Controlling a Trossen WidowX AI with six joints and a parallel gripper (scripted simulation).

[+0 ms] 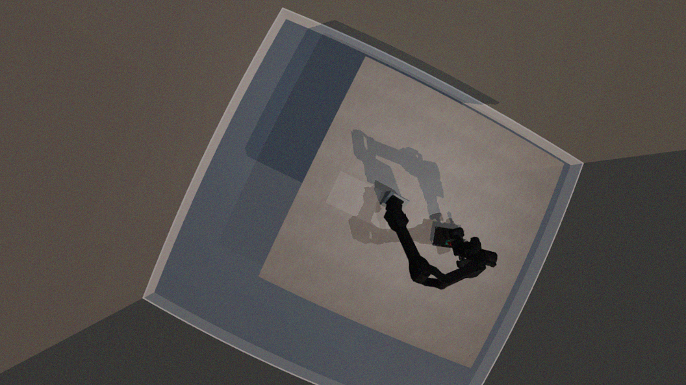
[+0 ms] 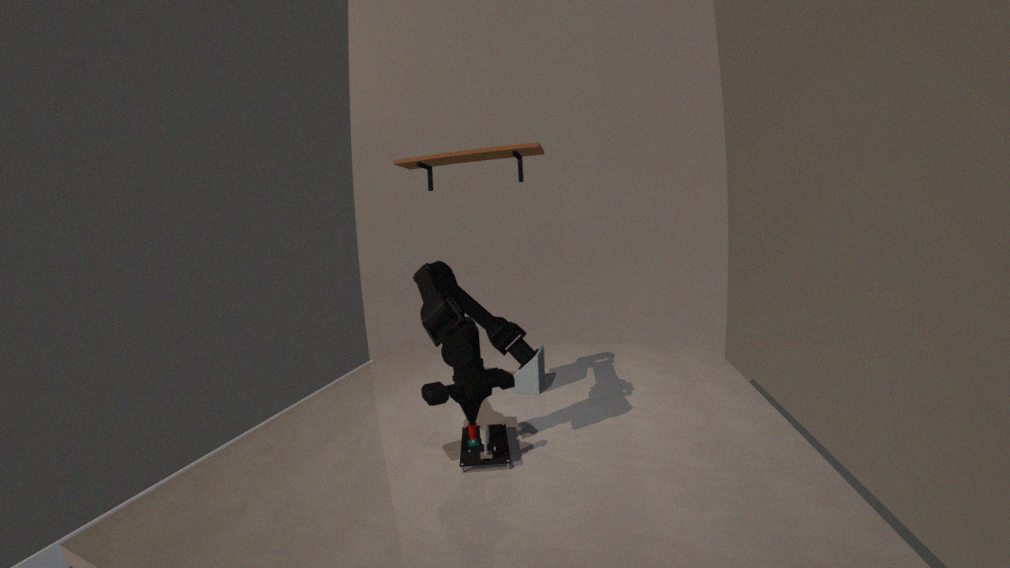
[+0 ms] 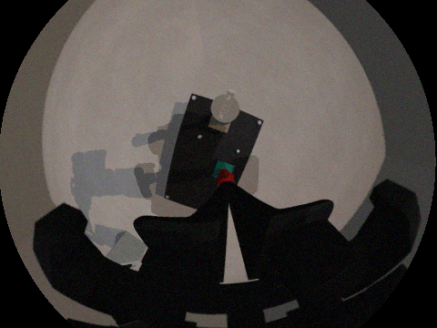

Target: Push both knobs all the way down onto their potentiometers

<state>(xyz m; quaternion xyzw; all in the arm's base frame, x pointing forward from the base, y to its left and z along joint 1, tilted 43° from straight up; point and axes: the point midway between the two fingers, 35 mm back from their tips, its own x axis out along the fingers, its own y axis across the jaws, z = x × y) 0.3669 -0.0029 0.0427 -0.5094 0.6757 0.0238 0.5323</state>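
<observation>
Right now my gripper tip is 1 cm above the red knob. Round my gripper tip: pale grey knob (5 cm to the left, 5 cm ahead, 1 cm above).
</observation>
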